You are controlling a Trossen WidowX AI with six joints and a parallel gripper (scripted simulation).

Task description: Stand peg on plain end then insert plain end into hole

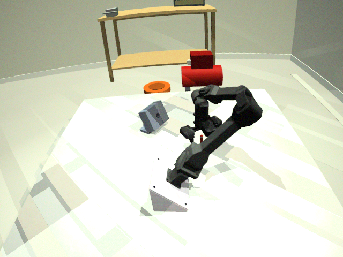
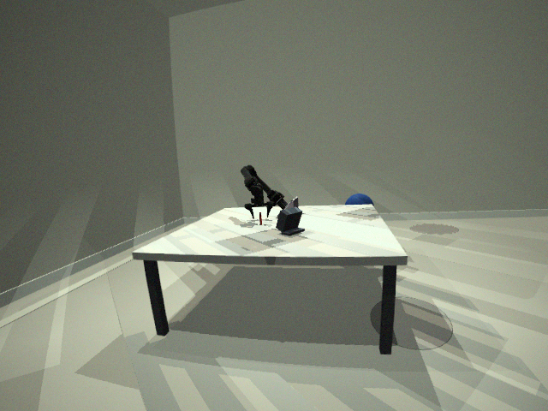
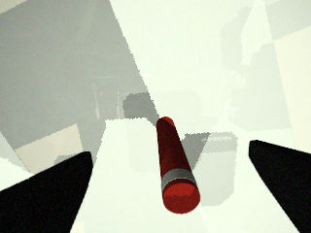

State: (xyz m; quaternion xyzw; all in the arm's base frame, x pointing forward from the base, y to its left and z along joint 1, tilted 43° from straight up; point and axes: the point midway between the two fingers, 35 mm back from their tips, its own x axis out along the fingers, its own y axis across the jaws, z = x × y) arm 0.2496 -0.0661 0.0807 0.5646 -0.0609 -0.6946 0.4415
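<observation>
Now: the red peg 2 cm above my gripper tip. From my gripper tip the other things lie so: sloped grey panel (18 cm ahead, 24 cm to the left, 3 cm above).
</observation>
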